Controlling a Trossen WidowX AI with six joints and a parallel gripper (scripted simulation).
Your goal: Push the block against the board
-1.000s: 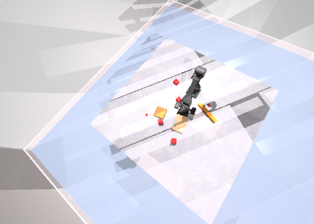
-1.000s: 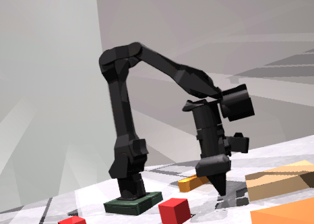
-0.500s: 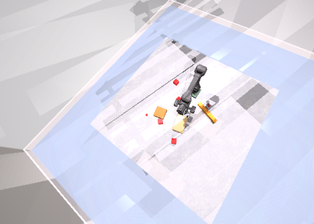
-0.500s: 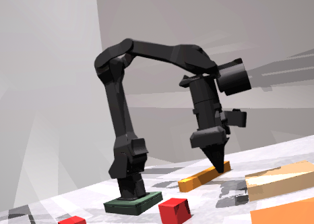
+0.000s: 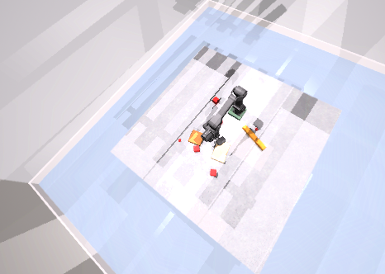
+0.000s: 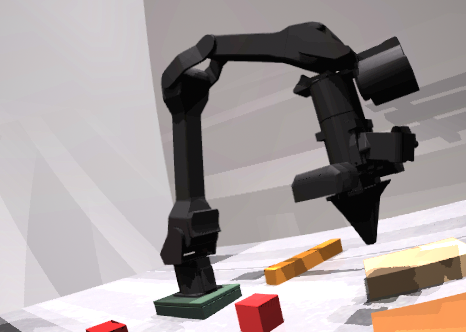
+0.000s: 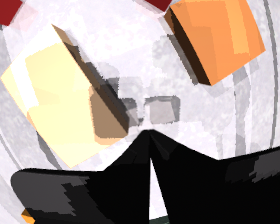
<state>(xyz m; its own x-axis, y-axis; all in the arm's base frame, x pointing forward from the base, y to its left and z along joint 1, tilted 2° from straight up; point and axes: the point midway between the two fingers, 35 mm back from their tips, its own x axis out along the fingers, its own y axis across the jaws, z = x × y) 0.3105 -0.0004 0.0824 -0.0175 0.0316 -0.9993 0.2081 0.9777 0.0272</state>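
My gripper tip is 70 mm short of the orange square block, 110 mm to the left of it and 70 mm above it. Round my gripper tip: pale tan block 40 mm ahead, 90 mm to the left, 70 mm below; then long yellow-orange bar 200 mm behind, 220 mm to the left, 70 mm below.
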